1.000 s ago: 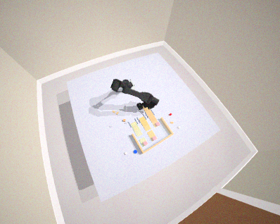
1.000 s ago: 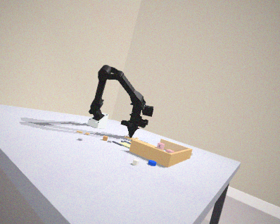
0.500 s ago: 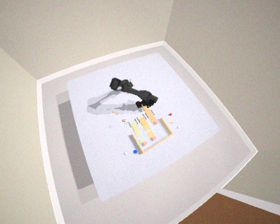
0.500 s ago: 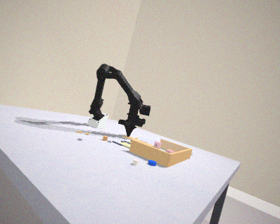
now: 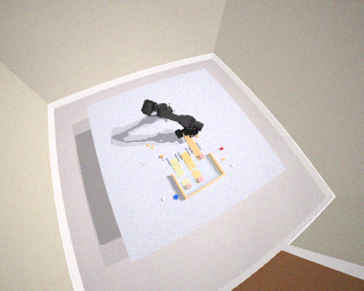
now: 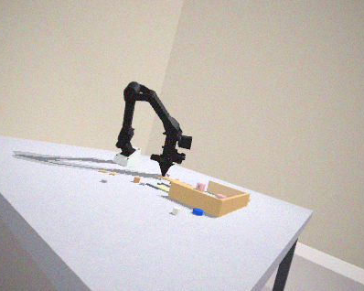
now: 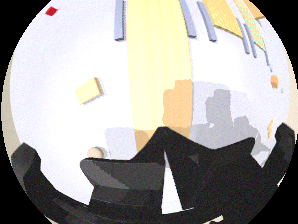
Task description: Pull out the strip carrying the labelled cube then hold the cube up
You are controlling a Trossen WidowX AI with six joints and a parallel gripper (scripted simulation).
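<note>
My gripper tip is now 10 cm short of the pale yellow strip. From my gripper tip the other things lie so: blue disc: 37 cm ahead, 29 cm to the right; small red piece: 23 cm ahead, 18 cm to the left, 1 cm above.
</note>
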